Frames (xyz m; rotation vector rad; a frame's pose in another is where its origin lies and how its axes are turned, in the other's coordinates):
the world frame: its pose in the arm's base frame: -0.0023 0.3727 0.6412 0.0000 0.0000 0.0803
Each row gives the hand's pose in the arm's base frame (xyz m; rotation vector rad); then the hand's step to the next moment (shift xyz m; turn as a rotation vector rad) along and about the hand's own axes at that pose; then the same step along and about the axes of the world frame.
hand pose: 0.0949 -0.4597 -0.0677 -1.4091 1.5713 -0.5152
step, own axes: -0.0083 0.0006 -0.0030 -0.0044 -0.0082 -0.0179
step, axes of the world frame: -0.0030 0.0073 0.0039 -0.0112 -0.0019 0.0167
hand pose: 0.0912 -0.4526 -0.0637 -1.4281 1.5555 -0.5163
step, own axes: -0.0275 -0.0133 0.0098 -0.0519 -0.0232 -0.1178
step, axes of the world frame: 0.0143 0.0241 0.0155 -0.0902 0.0179 0.0930
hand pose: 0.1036 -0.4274 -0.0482 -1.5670 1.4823 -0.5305
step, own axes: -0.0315 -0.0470 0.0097 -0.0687 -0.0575 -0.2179
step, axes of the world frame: 0.0304 0.0253 0.0416 -0.1555 0.0046 0.1769
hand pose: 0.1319 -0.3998 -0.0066 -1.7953 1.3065 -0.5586
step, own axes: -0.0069 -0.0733 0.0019 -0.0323 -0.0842 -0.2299
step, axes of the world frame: 0.0410 0.0125 0.0599 -0.1393 -0.0316 0.2014
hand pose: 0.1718 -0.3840 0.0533 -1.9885 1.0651 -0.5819
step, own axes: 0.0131 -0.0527 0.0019 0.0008 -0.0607 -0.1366
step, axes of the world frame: 0.0341 0.0048 0.0421 -0.0679 -0.0333 0.1289
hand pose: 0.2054 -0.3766 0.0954 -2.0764 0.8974 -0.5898
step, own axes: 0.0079 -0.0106 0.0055 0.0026 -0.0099 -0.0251
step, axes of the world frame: 0.0129 0.0003 0.0061 -0.0116 -0.0086 0.0229
